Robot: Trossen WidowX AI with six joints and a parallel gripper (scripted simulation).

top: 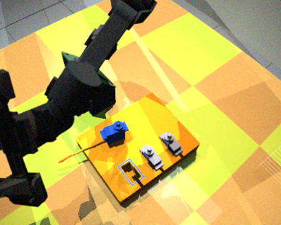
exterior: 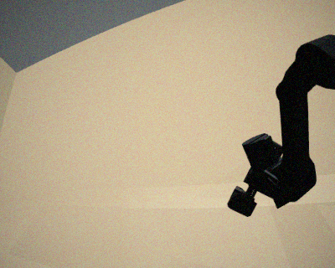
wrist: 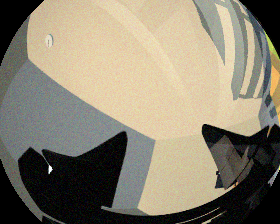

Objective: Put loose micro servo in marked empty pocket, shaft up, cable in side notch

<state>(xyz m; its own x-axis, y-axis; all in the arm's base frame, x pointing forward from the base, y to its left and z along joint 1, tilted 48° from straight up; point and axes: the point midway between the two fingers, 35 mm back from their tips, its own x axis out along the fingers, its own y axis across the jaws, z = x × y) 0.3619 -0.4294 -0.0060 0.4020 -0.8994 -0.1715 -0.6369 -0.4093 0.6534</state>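
The orange deck lies 48 cm below my gripper tip, 34 cm to the left of it and 13 cm behind it.
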